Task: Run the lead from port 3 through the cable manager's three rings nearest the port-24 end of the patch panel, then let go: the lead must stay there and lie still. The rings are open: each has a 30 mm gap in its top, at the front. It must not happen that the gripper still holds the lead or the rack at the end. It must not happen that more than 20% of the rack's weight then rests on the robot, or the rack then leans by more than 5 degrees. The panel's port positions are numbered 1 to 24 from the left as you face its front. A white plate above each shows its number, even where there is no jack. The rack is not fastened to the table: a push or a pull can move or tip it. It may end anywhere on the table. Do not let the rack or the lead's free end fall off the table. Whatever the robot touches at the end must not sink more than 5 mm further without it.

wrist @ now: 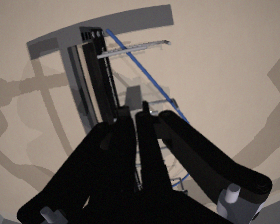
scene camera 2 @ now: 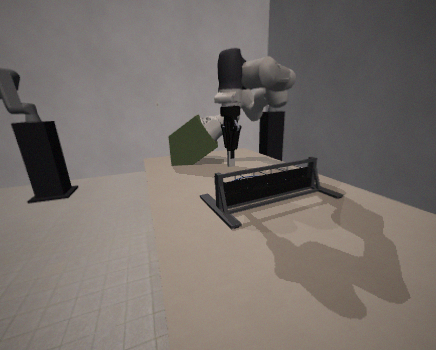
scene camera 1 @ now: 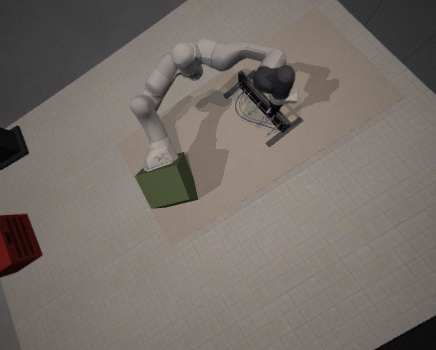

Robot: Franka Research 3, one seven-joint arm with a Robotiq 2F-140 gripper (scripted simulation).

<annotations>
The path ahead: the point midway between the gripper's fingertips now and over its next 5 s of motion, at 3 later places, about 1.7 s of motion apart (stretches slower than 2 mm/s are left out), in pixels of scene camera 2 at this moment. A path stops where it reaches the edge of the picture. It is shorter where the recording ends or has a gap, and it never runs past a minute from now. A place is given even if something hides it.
My gripper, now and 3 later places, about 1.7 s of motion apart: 231, 166; 260, 155; 259, 173; 259, 177
</annotations>
